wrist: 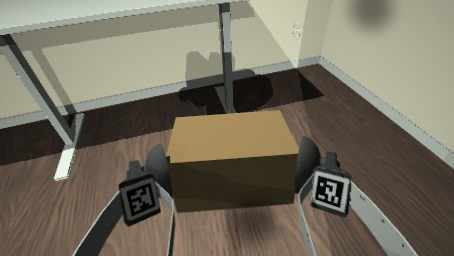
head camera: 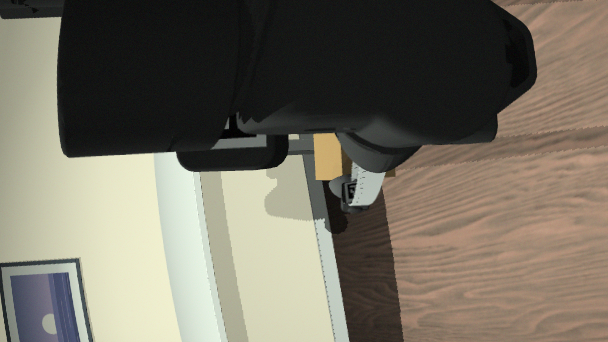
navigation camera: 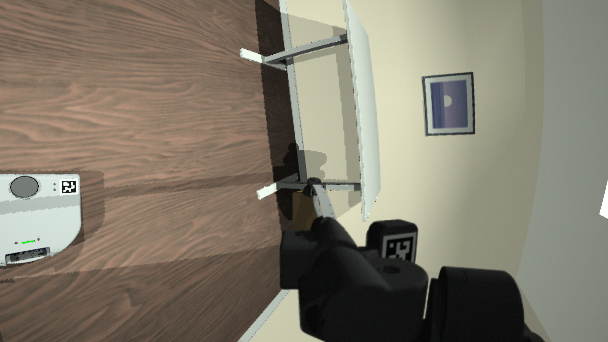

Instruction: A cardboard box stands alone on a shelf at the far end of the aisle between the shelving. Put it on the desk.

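Seen in the pictures: gripper, fingertip midpoint: (wrist: 232, 160) (navigation camera: 312, 216); robot's base, link origin: (navigation camera: 25, 185).
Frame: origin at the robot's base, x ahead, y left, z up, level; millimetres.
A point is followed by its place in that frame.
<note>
My gripper (wrist: 232, 160) {y -368, x -26, z 1077 mm} is shut on the cardboard box (wrist: 232, 137) {y -374, x -27, z 1096 mm} (head camera: 327, 157) {y -379, x 0, z 1095 mm} (navigation camera: 302, 210) {y -345, x -11, z 1069 mm}, with one rounded fingertip against each side in the wrist view. The box is held level, above the floor. In the head and navigation views, the dark wrist and gripper body cover part of the box and one finger. The white desk (head camera: 187, 250) {y -1584, x 294, z 950 mm} (navigation camera: 369, 125) {y -1638, x 417, z 950 mm} (wrist: 100, 14) {y -1312, x 470, z 946 mm} stands along the wall beyond the box. In the navigation and wrist views, the box shows lower than the desk top, in front of the end with a grey leg. The shelf does not show.
Grey desk legs (navigation camera: 312, 48) {y -1524, x 1120, z 528 mm} (wrist: 226, 65) {y -1782, x -55, z 431 mm} end in white feet (navigation camera: 250, 55) (wrist: 65, 162) on the wooden floor. A skirting board (wrist: 385, 112) {y -1639, x -1290, z 19 mm} runs from the room corner at the right of the wrist view. A framed picture (head camera: 42, 300) {y -2107, x 587, z 1626 mm} (navigation camera: 448, 104) {y -2085, x 668, z 1616 mm} hangs above the desk. My white base (navigation camera: 40, 220) {y -39, x -120, z 159 mm} shows at the lower left.
</note>
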